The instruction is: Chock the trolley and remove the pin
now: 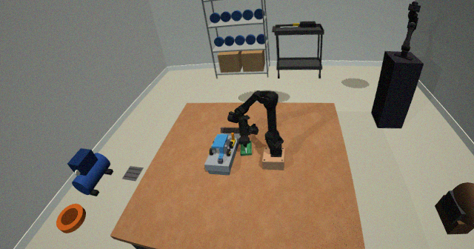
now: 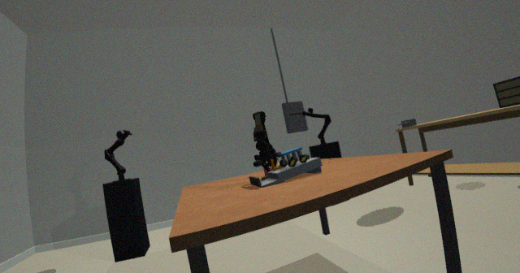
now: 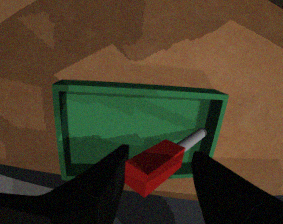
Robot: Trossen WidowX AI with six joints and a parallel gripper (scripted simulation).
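Right now my gripper tip is 50 mm above the green tray and 10 mm to the left of it. Also, from my gripper tip: ramp: 130 mm ahead, 90 mm to the left; red-headed stop pin: 10 mm to the left, 10 mm below; yellow chock: 80 mm ahead, 40 mm above.
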